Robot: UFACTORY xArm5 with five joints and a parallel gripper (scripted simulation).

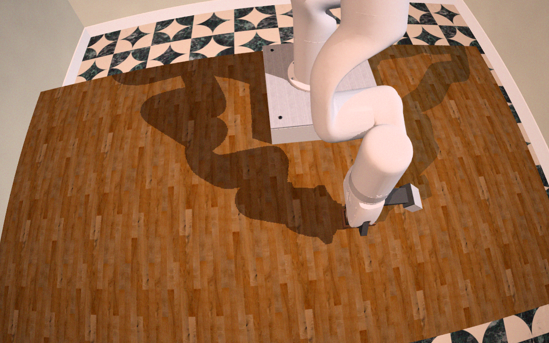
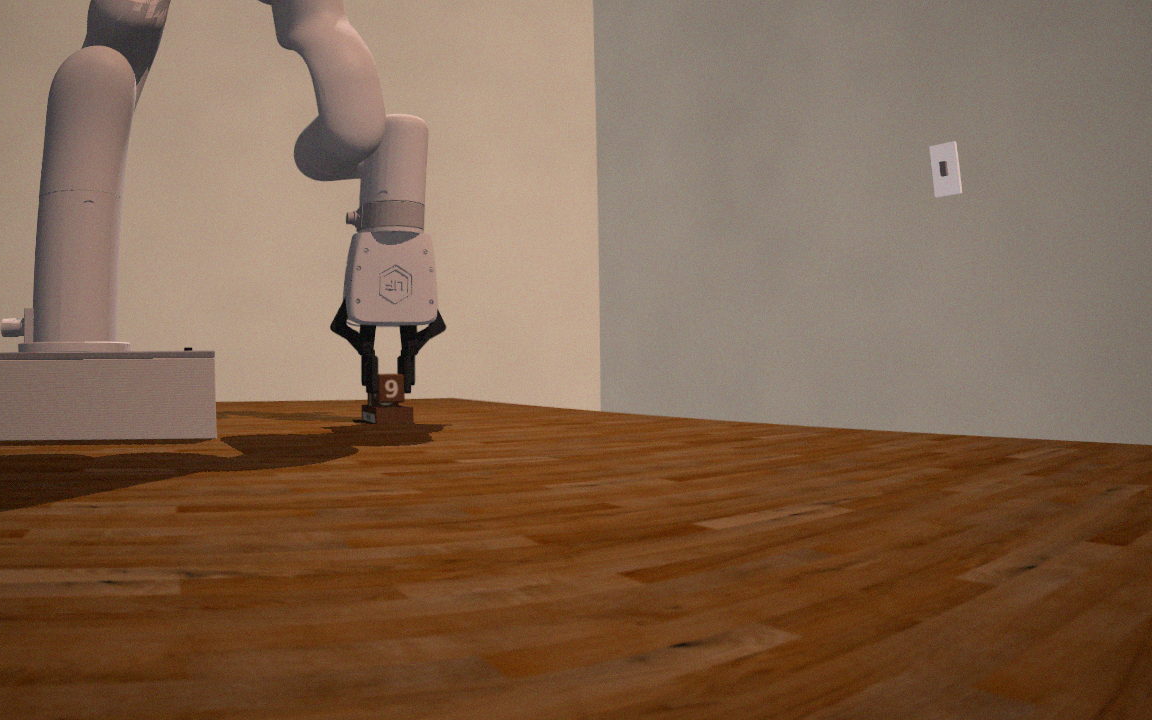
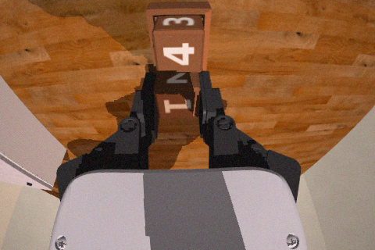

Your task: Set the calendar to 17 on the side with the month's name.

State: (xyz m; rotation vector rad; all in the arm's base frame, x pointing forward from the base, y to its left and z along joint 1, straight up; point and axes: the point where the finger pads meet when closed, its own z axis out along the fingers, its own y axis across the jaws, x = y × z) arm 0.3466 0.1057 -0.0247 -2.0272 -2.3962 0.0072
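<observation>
Now: hand 40 mm above the brown tray and 20 mm to the right of it.
</observation>
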